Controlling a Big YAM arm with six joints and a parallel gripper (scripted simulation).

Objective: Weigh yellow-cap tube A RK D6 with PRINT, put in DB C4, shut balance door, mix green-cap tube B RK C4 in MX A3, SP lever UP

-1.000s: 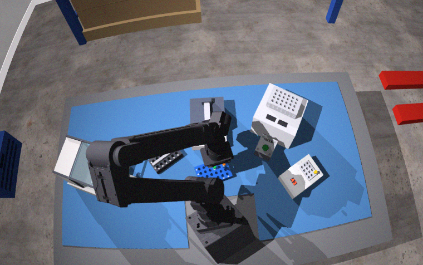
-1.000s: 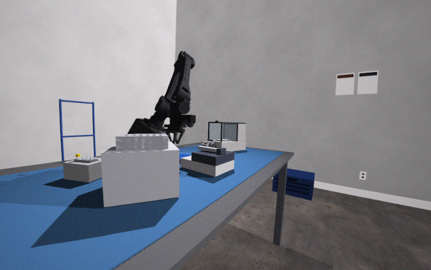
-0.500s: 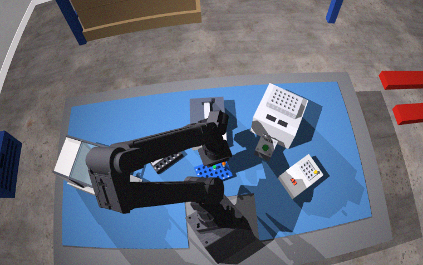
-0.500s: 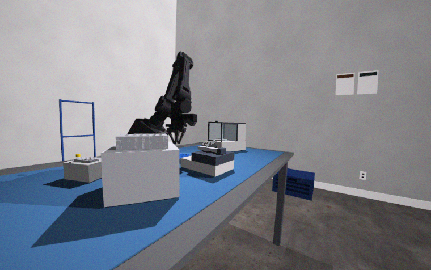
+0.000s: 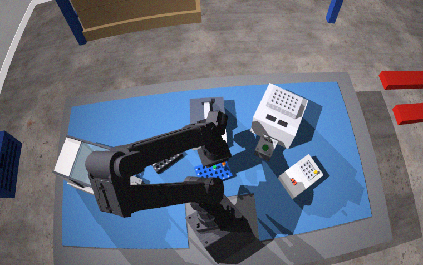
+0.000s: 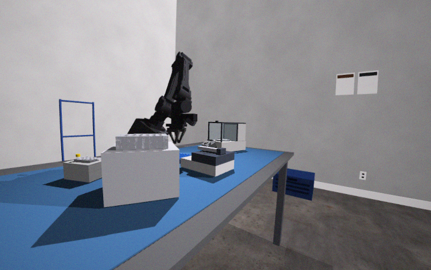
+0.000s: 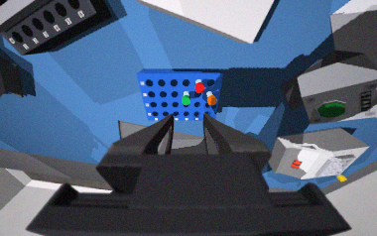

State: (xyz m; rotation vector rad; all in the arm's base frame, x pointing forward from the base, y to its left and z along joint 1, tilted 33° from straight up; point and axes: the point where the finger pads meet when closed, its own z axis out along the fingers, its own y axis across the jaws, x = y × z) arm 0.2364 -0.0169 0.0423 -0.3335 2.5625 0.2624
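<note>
My hand is 90 mm above the blue rack, 10 mm to the right of it and 10 mm past it. Round my hand: magnet block 200 mm to the left, 80 mm below, 50 mm ahead; spectrophotometer lever 200 mm ahead, 30 mm to the left, 20 mm below; green start key 200 mm to the right, 60 mm ahead, 40 mm below.
</note>
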